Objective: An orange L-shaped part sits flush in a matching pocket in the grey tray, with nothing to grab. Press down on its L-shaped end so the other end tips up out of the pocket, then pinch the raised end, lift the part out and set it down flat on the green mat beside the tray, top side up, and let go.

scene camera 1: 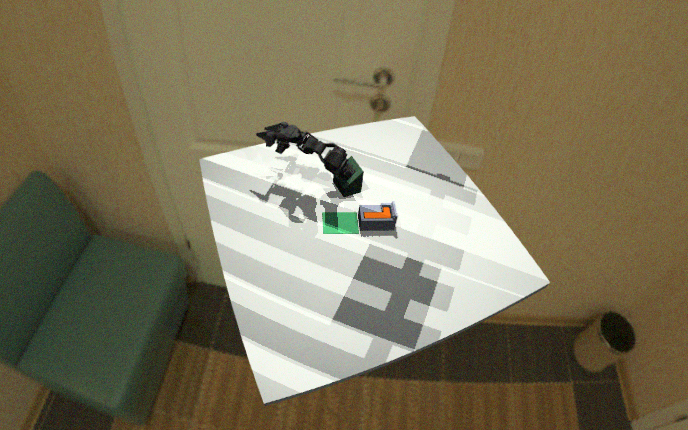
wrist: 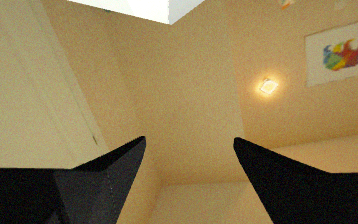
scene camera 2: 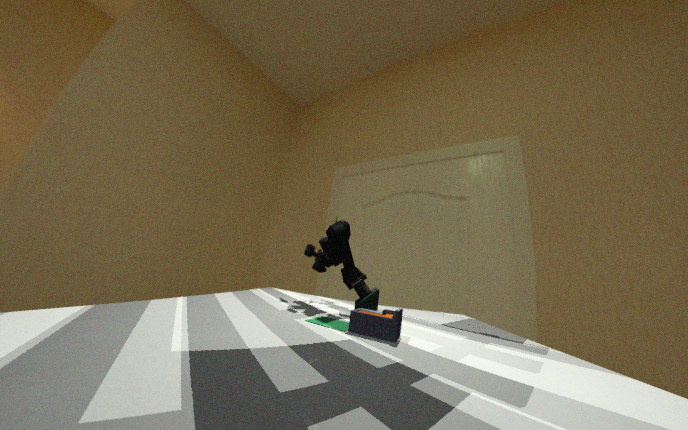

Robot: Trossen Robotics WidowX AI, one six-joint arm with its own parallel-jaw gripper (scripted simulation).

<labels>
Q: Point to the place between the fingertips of my gripper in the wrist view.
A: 189,141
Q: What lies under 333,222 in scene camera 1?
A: A green mat.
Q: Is my gripper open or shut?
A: Open.
</labels>
